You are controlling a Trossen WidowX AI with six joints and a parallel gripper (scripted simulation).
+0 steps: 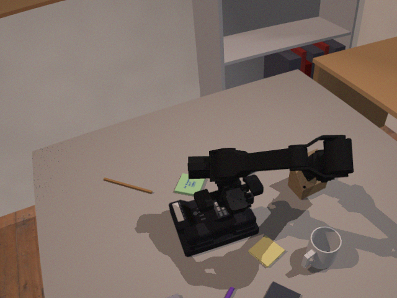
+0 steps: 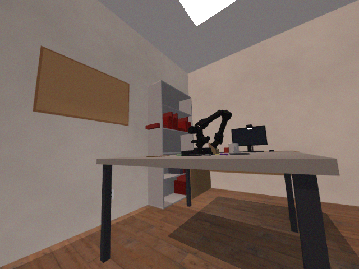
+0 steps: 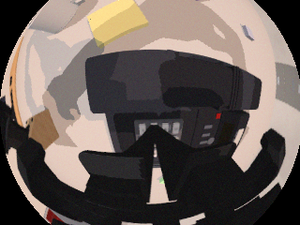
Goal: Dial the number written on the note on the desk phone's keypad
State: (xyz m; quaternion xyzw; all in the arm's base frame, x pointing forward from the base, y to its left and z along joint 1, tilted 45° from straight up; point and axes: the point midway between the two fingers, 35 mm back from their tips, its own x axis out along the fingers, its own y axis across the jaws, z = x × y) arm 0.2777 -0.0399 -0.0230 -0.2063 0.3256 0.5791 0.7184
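Right now my hand is 5 cm short of the desk phone, 1 cm to the left of it and 4 cm above it. Round my hand: handset: 6 cm ahead, 4 cm to the left, 2 cm below; green note: 3 cm ahead, 18 cm to the right, 6 cm below; white mug: 12 cm behind, 26 cm to the left, 2 cm below.
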